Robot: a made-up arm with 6 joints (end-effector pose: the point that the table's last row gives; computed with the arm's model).
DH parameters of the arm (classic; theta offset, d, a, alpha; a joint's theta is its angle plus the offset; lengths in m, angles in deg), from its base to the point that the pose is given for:
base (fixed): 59.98 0 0.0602 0
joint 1: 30.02 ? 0.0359 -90
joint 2: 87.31 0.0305 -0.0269 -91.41
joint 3: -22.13 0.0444 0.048 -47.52
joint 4: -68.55 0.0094 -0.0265 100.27
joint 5: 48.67 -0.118 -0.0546 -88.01
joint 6: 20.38 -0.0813 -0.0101 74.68
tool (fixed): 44.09 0.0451 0 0
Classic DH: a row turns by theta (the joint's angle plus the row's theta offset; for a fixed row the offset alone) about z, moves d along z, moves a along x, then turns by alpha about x.
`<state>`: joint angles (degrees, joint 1 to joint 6).
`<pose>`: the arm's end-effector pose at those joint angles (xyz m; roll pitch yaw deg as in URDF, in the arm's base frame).
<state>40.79 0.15 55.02 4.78 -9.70 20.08</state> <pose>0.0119 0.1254 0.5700 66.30 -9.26 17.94</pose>
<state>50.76 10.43 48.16 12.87 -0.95 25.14</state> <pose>0.0096 0.1013 0.5608 57.10 -12.63 41.45</pose>
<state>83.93 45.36 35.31 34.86 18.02 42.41</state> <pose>0.0446 0.0773 0.5724 31.80 -4.62 109.74</pose>
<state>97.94 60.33 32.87 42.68 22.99 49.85</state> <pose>0.0510 0.0899 0.5879 24.88 4.71 133.89</pose>
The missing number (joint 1, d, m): 0.6518
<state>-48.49 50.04 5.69 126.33 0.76 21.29</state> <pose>0.0856 0.1293 0.6675 104.31 -37.63 -58.80</pose>
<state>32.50 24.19 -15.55 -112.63 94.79 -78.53</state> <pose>0.0297 -0.0172 0.7904 61.19 59.89 -176.05</pose>
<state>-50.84 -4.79 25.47 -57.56 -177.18 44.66</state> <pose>0.0294 -0.0108 0.5176 83.38 27.44 149.36</pose>
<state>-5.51 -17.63 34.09 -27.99 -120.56 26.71</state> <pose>0.1186 0.1180 0.5672 35.48 56.03 -145.78</pose>
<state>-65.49 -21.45 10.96 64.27 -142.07 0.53</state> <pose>0.0465 -0.0290 0.6790 -95.32 17.61 39.74</pose>
